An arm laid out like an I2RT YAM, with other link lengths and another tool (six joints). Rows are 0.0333 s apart.
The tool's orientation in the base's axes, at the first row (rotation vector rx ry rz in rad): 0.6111 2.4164 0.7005
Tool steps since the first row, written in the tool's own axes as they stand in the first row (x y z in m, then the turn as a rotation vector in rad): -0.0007 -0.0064 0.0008 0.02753 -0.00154 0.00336; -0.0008 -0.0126 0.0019 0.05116 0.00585 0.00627; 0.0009 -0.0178 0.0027 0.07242 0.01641 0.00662; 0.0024 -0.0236 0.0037 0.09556 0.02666 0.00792; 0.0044 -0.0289 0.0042 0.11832 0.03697 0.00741; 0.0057 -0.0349 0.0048 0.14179 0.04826 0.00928; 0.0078 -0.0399 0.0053 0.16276 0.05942 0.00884; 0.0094 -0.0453 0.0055 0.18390 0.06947 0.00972; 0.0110 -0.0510 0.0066 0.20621 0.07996 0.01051; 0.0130 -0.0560 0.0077 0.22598 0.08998 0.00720
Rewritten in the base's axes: -0.0007 -0.0050 -0.0041 -0.01896 0.01512 -0.01355; -0.0016 -0.0094 -0.0085 -0.03290 0.03474 -0.02004; -0.0038 -0.0121 -0.0128 -0.04579 0.05459 -0.02195; -0.0058 -0.0154 -0.0175 -0.05958 0.07556 -0.02542; -0.0084 -0.0181 -0.0217 -0.07418 0.09575 -0.02741; -0.0106 -0.0218 -0.0262 -0.08760 0.11789 -0.03080; -0.0132 -0.0243 -0.0303 -0.10058 0.13776 -0.03168; -0.0157 -0.0274 -0.0342 -0.11319 0.15734 -0.03422; -0.0178 -0.0305 -0.0390 -0.12661 0.17787 -0.03687; -0.0199 -0.0328 -0.0435 -0.14075 0.19523 -0.03593
